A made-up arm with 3 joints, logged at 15 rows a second.
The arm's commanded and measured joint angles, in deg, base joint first. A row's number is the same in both.
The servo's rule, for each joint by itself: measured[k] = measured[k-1] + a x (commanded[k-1-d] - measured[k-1]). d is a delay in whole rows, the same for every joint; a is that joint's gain. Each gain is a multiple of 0.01, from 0.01 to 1. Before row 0 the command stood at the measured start. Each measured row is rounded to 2 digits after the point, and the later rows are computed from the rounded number. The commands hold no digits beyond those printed.
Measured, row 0:
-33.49 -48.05 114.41
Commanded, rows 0 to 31:
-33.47 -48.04 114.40
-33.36 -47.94 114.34
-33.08 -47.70 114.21
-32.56 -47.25 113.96
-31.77 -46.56 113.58
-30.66 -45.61 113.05
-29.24 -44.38 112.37
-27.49 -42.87 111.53
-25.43 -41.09 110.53
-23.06 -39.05 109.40
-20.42 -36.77 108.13
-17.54 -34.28 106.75
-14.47 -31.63 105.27
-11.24 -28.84 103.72
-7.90 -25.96 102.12
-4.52 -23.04 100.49
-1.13 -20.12 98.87
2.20 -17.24 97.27
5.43 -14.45 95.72
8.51 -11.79 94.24
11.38 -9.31 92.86
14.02 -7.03 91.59
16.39 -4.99 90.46
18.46 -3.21 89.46
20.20 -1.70 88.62
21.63 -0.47 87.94
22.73 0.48 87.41
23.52 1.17 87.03
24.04 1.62 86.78
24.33 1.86 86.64
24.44 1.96 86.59
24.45 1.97 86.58
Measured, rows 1 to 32:
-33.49 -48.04 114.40
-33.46 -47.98 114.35
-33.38 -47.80 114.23
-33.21 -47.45 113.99
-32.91 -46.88 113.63
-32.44 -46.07 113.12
-31.77 -44.99 112.46
-30.87 -43.63 111.64
-29.73 -42.00 110.66
-28.33 -40.11 109.55
-26.67 -37.97 108.30
-24.75 -35.61 106.94
-22.59 -33.06 105.47
-20.21 -30.36 103.93
-17.62 -27.54 102.34
-14.87 -24.66 100.71
-11.98 -21.75 99.09
-9.00 -18.86 97.49
-5.97 -16.04 95.93
-2.93 -13.32 94.44
0.08 -10.75 93.05
3.01 -8.37 91.77
5.82 -6.21 90.62
8.47 -4.29 89.60
10.93 -2.63 88.74
13.18 -1.25 88.04
15.19 -0.14 87.49
16.94 0.70 87.09
18.43 1.29 86.82
19.67 1.65 86.66
20.67 1.85 86.60
21.46 1.93 86.58
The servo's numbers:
d 0
a 0.21 0.64 0.88

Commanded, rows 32 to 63:
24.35 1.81 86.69
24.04 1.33 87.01
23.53 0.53 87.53
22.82 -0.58 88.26
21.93 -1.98 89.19
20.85 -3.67 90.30
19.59 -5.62 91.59
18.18 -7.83 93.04
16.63 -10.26 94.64
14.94 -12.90 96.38
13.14 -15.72 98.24
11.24 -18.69 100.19
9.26 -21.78 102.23
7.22 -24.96 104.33
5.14 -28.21 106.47
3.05 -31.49 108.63
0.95 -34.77 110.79
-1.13 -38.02 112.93
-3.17 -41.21 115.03
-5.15 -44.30 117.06
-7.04 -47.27 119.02
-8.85 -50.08 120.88
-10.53 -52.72 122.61
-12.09 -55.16 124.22
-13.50 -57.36 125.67
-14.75 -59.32 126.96
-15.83 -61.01 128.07
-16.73 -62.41 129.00
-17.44 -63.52 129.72
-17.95 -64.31 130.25
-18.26 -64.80 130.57
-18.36 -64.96 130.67
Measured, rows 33 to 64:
22.07 1.85 86.68
22.48 1.52 86.97
22.70 0.89 87.46
22.73 -0.05 88.16
22.56 -1.29 89.07
22.20 -2.81 90.15
21.65 -4.61 91.42
20.92 -6.67 92.85
20.02 -8.97 94.43
18.95 -11.49 96.15
17.73 -14.20 97.99
16.37 -17.07 99.93
14.88 -20.08 101.95
13.27 -23.20 104.04
11.56 -26.41 106.18
9.77 -29.66 108.34
7.92 -32.93 110.50
6.02 -36.19 112.64
4.09 -39.40 114.74
2.15 -42.54 116.78
0.22 -45.57 118.75
-1.68 -48.46 120.62
-3.54 -51.19 122.37
-5.34 -53.73 124.00
-7.05 -56.05 125.47
-8.67 -58.14 126.78
-10.17 -59.98 127.92
-11.55 -61.54 128.87
-12.79 -62.81 129.62
-13.87 -63.77 130.17
-14.79 -64.43 130.52
-15.54 -64.77 130.65

